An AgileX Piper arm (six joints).
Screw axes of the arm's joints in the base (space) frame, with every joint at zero. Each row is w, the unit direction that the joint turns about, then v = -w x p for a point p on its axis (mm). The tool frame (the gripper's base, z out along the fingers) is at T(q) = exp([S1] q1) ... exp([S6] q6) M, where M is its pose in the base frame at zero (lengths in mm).
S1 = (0, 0, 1, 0.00, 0.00, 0.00)
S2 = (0, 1, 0, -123.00, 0.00, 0.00)
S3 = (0, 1, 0, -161.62, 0.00, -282.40)
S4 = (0.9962, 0, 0.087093, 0.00, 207.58, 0.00)
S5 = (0, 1, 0, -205.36, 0.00, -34.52)
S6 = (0.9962, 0, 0.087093, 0.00, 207.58, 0.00)
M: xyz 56.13 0.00 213.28 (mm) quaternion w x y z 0.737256 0 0.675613 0
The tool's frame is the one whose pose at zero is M.
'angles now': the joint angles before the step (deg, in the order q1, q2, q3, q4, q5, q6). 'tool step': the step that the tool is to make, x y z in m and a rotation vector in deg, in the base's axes. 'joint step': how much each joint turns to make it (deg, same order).
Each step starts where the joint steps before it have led.
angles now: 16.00, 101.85, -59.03, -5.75, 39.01, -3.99
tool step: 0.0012, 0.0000, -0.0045, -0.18, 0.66, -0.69
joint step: -0.02, 0.87, -0.12, -0.23, -0.01, 0.84
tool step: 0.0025, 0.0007, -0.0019, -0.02, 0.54, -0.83
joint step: 0.01, 0.79, -0.71, -0.02, 0.50, 0.83
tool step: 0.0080, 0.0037, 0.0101, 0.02, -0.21, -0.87
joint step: 0.30, 0.38, -3.26, -0.10, 2.76, 1.03
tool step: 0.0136, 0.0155, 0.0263, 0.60, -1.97, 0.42
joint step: 1.86, 0.19, -6.85, 0.03, 4.69, 1.03
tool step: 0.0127, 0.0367, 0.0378, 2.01, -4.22, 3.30
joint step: 4.63, 0.86, -9.91, 0.42, 4.47, 0.77
